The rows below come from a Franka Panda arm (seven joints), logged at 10 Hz.
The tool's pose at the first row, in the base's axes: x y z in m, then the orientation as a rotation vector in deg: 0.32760, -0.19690, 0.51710, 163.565, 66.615, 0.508
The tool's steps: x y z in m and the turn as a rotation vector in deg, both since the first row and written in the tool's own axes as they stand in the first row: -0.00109, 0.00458, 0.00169, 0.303, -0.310, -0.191; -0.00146, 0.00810, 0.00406, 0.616, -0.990, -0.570; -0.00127, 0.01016, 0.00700, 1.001, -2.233, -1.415; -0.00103, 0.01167, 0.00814, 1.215, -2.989, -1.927; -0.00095, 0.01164, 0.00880, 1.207, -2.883, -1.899; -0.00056, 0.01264, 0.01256, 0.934, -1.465, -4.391; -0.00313, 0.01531, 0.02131, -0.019, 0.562, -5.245; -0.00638, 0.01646, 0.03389, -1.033, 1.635, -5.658; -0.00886, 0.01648, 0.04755, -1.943, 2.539, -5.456; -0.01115, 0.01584, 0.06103, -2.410, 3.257, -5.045; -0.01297, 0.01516, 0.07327, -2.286, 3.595, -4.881; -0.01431, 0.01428, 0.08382, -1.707, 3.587, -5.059; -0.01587, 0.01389, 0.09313, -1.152, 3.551, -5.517; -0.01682, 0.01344, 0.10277, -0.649, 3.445, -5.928; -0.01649, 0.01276, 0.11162, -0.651, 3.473, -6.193
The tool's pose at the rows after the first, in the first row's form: 0.33006, -0.20102, 0.51569, 163.612, 66.933, -0.119; 0.33232, -0.20392, 0.51353, 163.428, 67.453, -1.291; 0.33397, -0.20541, 0.51071, 162.820, 68.547, -3.327; 0.33523, -0.20638, 0.50966, 162.421, 69.196, -4.552; 0.33529, -0.20634, 0.50899, 162.469, 69.175, -4.395; 0.33637, -0.20698, 0.50529, 161.187, 72.881, -2.330; 0.33663, -0.21114, 0.49675, 160.499, 74.127, 1.082; 0.33546, -0.21489, 0.48432, 159.697, 74.525, 3.176; 0.33407, -0.21735, 0.47072, 159.313, 74.064, 4.987; 0.33236, -0.21920, 0.45727, 159.378, 73.443, 6.290; 0.33092, -0.22063, 0.44504, 159.684, 73.321, 6.714; 0.32964, -0.22149, 0.43448, 160.069, 73.789, 6.378; 0.32851, -0.22279, 0.42519, 160.242, 74.635, 5.999; 0.32778, -0.22364, 0.41556, 160.377, 75.385, 5.549; 0.32779, -0.22339, 0.40668, 160.208, 75.760, 5.578
